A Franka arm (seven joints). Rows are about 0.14 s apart.
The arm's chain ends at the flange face. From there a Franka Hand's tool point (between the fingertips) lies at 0.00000 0.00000 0.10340 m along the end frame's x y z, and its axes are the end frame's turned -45 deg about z.
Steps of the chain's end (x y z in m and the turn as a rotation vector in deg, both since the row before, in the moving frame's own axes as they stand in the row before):
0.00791 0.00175 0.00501 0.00 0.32 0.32
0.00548 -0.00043 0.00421 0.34 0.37 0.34
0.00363 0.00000 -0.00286 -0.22 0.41 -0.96
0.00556 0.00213 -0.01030 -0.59 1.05 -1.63
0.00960 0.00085 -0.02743 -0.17 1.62 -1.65
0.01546 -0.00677 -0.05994 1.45 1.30 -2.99
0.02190 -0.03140 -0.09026 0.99 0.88 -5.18
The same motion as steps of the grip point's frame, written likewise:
0.00476 0.00724 0.00501 -0.23 0.23 0.32
0.00508 0.00361 0.00421 -0.02 0.50 0.34
0.00282 0.00337 -0.00286 -0.45 0.13 -0.96
0.00304 0.00752 -0.01032 -1.16 0.33 -1.63
0.00807 0.00965 -0.02747 -1.27 1.03 -1.65
0.01922 0.00586 -0.06000 0.11 1.94 -2.99
0.04007 -0.00697 -0.09029 0.08 1.32 -5.18

